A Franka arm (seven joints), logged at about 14 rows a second.
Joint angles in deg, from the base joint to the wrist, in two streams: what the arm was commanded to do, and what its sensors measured. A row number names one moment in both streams.
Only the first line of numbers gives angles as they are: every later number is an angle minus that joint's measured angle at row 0.
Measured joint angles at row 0:
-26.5, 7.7, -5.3, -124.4, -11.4, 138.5, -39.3
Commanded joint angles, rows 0 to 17:
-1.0, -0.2, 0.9, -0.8, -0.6, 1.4, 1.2
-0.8, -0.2, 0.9, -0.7, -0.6, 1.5, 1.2
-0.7, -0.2, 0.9, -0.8, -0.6, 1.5, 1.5
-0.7, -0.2, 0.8, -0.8, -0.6, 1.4, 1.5
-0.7, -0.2, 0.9, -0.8, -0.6, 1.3, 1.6
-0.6, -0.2, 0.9, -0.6, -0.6, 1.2, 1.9
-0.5, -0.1, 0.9, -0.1, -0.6, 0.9, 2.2
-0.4, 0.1, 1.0, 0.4, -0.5, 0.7, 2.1
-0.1, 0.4, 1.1, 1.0, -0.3, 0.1, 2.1
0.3, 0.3, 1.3, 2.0, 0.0, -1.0, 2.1
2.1, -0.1, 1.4, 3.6, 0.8, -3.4, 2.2
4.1, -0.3, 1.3, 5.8, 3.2, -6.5, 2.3
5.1, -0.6, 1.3, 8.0, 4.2, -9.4, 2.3
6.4, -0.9, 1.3, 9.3, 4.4, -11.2, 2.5
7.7, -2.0, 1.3, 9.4, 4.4, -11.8, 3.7
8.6, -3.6, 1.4, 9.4, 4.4, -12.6, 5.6
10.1, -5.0, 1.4, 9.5, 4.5, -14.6, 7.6
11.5, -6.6, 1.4, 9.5, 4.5, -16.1, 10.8
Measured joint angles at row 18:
9.1, -2.9, 1.8, 10.0, 3.5, -12.5, 6.8
